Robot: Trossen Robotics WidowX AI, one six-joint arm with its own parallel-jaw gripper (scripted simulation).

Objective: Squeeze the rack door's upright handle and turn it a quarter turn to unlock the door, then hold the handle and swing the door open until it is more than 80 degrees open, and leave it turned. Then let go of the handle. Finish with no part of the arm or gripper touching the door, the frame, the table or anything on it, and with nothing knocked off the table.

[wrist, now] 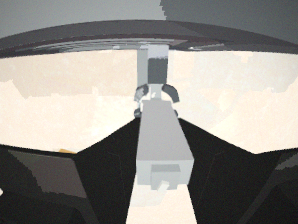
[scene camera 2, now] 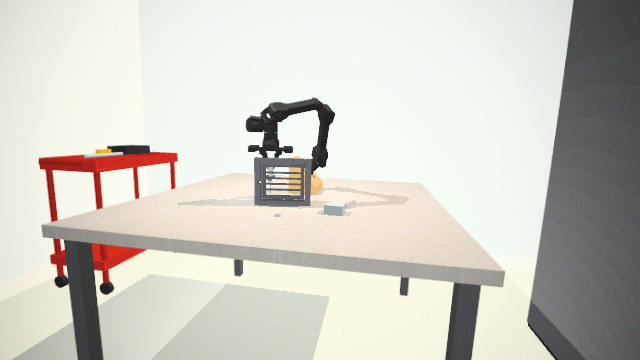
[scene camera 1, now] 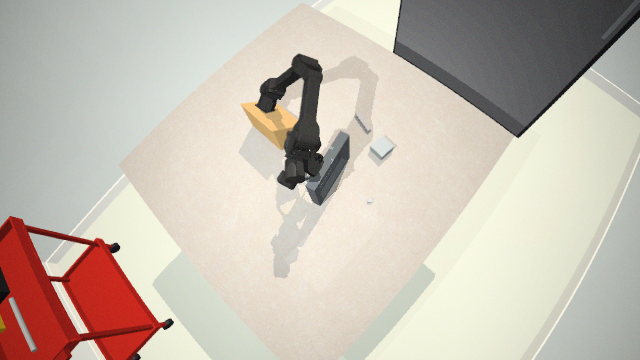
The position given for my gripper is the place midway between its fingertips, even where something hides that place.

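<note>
From the wrist I can see my gripper [wrist: 158, 123] along with a rack [wrist: 256, 33]. That same rack [scene camera 2: 258, 161] is visible to me elsewhere too, and there's yet another look at the rack [scene camera 1: 341, 143].
</note>
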